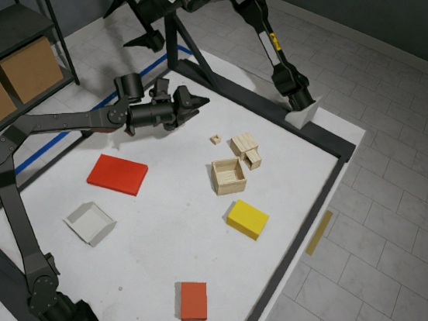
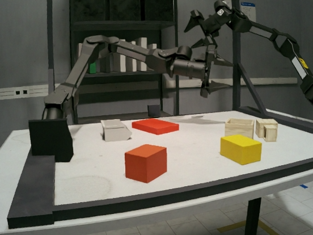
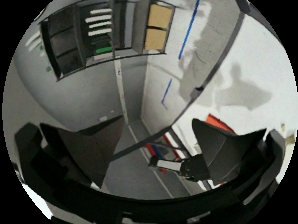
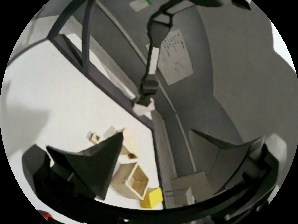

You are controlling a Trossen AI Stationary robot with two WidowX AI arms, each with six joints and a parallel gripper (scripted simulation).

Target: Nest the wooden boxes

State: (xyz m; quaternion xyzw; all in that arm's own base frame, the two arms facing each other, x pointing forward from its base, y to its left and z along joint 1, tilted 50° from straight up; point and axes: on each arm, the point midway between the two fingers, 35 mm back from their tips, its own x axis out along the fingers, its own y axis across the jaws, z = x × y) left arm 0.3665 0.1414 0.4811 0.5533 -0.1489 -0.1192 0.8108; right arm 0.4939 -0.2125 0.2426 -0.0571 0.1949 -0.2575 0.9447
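Right now the medium wooden box is 34 cm ahead of my left hand, 14 cm to the left of it and 32 cm below it. The rest, counted from my left hand: flat red block 14 cm ahead, 20 cm to the right, 34 cm below; then biggest wooden box 38 cm ahead, 2 cm to the left, 33 cm below; then tiny wooden box 25 cm ahead, 11 cm to the left, 34 cm below.
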